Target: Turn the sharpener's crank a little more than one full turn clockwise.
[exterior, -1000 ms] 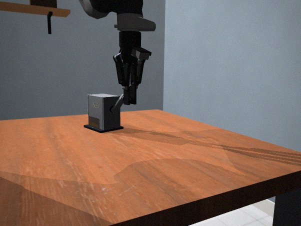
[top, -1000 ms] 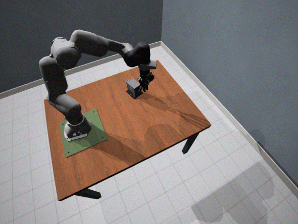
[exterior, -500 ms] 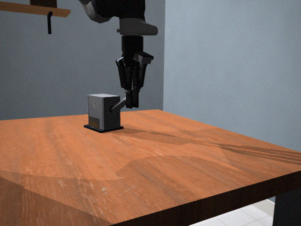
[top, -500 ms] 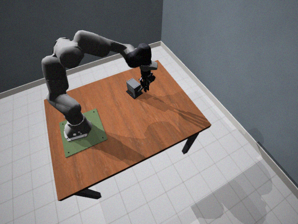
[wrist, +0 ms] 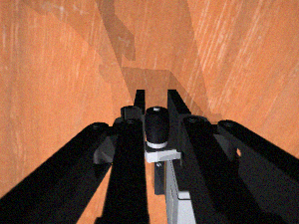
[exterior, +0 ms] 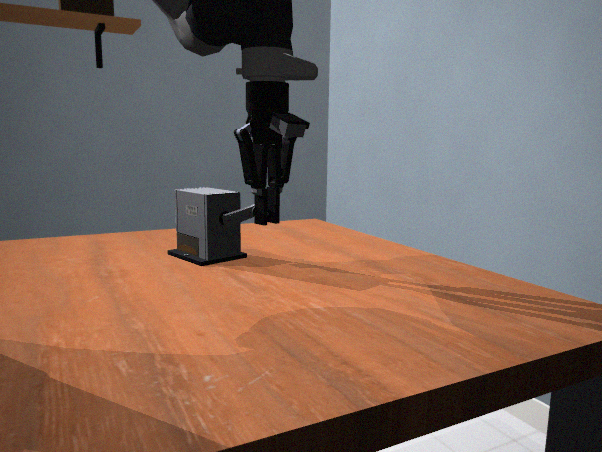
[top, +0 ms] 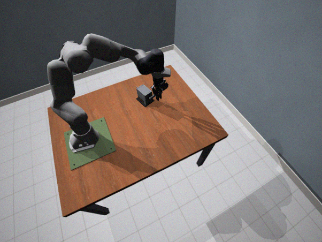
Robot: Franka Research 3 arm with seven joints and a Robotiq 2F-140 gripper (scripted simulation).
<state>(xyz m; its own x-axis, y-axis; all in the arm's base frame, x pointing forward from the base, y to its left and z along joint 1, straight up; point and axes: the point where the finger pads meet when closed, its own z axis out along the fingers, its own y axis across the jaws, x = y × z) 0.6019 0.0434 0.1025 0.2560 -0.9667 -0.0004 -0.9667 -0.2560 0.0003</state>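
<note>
Now: hand 2 cm to the right of the crank, 2 cm past it and 2 cm above it. From my hand the other things lie so: knob (2 cm to the left, 1 cm below).
</note>
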